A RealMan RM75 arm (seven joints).
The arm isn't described. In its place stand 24 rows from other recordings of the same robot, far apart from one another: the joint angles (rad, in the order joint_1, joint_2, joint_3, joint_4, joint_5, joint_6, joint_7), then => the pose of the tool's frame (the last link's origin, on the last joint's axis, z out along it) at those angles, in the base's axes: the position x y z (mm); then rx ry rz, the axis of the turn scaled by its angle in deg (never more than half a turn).
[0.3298, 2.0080, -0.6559, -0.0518, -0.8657, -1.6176, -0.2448] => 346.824, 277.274, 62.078, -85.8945, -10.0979, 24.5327
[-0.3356, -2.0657, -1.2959, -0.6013, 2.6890, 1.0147, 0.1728] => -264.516, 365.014, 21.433, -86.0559, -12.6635, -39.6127
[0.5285, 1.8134, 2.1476, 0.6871, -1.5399, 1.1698, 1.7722] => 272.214, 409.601, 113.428, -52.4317, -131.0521, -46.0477
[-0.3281, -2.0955, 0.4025, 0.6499, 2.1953, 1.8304, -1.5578] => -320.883, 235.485, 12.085, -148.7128, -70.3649, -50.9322
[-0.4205, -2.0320, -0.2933, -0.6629, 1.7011, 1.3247, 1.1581] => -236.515, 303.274, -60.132, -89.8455, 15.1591, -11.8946
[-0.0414, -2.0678, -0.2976, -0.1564, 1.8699, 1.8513, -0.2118] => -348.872, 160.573, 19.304, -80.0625, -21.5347, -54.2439
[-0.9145, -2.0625, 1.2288, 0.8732, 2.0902, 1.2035, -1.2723] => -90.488, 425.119, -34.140, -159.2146, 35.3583, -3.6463
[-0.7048, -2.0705, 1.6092, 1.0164, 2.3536, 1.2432, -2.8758] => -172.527, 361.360, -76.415, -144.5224, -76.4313, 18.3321
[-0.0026, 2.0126, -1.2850, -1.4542, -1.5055, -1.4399, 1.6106] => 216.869, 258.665, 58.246, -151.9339, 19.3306, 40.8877
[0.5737, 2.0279, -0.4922, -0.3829, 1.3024, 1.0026, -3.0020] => 331.951, 380.939, 16.216, -125.9411, -19.0190, -2.1025
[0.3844, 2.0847, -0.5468, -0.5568, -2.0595, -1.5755, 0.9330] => 318.452, 275.830, -8.239, -151.2129, 21.0255, 36.0753
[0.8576, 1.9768, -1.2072, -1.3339, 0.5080, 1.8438, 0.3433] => 129.541, 383.485, 64.174, -106.2944, 106.3263, -18.6297
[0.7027, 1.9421, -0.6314, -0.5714, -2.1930, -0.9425, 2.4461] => 303.378, 436.152, 69.195, -100.6106, 95.5126, 34.6950
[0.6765, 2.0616, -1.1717, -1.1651, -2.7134, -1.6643, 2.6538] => 221.131, 359.792, 22.667, -137.8445, 76.6315, -33.5081
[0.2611, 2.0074, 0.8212, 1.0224, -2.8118, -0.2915, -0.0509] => 207.033, 305.184, -117.355, -130.6853, 21.0212, 25.5610
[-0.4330, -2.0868, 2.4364, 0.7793, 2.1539, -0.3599, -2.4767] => -218.324, 323.644, -146.926, -128.1523, -15.9590, -13.8416
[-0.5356, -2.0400, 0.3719, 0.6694, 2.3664, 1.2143, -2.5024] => -355.717, 349.719, 46.185, -93.2517, -115.2858, -36.6018
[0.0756, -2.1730, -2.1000, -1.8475, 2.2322, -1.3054, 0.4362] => -264.602, 261.992, 118.175, -105.7005, -79.5960, -21.4833
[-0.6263, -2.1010, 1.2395, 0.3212, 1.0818, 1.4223, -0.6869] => -187.429, 345.388, -53.533, -140.2263, -1.1964, -64.0192
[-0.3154, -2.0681, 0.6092, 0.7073, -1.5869, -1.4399, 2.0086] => -313.838, 316.082, 72.746, -121.8709, -27.8325, -49.2083
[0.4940, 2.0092, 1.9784, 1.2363, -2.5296, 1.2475, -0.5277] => 254.672, 386.108, 59.709, -124.8691, 68.8397, -6.6580
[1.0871, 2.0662, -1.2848, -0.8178, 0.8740, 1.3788, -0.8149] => 60.657, 410.711, -53.754, -169.2549, 36.8769, -8.8240
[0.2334, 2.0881, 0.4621, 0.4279, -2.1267, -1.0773, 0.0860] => 313.711, 254.498, -92.999, -102.9798, 43.5425, 41.0626
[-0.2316, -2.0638, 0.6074, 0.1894, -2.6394, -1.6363, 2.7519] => -376.758, 241.882, 119.353, -61.6368, -15.7933, -50.0156
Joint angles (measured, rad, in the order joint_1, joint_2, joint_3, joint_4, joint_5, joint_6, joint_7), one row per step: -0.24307, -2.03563, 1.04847, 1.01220, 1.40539, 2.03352, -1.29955; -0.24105, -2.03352, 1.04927, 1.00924, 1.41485, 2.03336, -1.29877; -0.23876, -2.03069, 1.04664, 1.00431, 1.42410, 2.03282, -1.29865; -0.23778, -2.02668, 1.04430, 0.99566, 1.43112, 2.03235, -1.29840; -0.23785, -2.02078, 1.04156, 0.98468, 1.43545, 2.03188, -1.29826; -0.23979, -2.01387, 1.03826, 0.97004, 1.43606, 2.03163, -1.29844; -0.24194, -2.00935, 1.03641, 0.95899, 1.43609, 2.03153, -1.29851; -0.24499, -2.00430, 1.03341, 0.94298, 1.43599, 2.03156, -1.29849; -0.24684, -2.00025, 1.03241, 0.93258, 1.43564, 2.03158, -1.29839; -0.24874, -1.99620, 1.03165, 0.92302, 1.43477, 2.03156, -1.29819; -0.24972, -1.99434, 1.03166, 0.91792, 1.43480, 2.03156, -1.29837; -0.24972, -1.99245, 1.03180, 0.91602, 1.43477, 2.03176, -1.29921; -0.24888, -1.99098, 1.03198, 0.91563, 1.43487, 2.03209, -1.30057; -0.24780, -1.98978, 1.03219, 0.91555, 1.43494, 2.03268, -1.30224; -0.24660, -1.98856, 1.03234, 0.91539, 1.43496, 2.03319, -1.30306; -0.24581, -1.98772, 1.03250, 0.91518, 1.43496, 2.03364, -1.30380
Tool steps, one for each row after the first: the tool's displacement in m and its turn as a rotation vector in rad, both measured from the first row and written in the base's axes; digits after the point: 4 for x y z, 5 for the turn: -0.0019, -0.0007, -0.0007, -0.00540, 0.00935, 0.00489; -0.0045, -0.0013, -0.0009, -0.00883, 0.01775, 0.01378; -0.0072, -0.0016, -0.0008, -0.01301, 0.02390, 0.02365; -0.0100, -0.0015, -0.0002, -0.01634, 0.02848, 0.03414; -0.0127, -0.0011, 0.0009, -0.01929, 0.02912, 0.04536; -0.0143, -0.0006, 0.0015, -0.02199, 0.02866, 0.05269; -0.0165, -0.0001, 0.0020, -0.02591, 0.02626, 0.06325; -0.0179, 0.0002, 0.0024, -0.02884, 0.02542, 0.06976; -0.0192, 0.0005, 0.0029, -0.03116, 0.02453, 0.07537; -0.0199, 0.0007, 0.0030, -0.03330, 0.02429, 0.07847; -0.0204, 0.0006, 0.0033, -0.03456, 0.02528, 0.08032; -0.0209, 0.0004, 0.0037, -0.03577, 0.02654, 0.08210; -0.0213, 0.0001, 0.0040, -0.03732, 0.02757, 0.08387; -0.0218, -0.0002, 0.0043, -0.03815, 0.02856, 0.08534; -0.0222, -0.0004, 0.0045, -0.03901, 0.02918, 0.08641
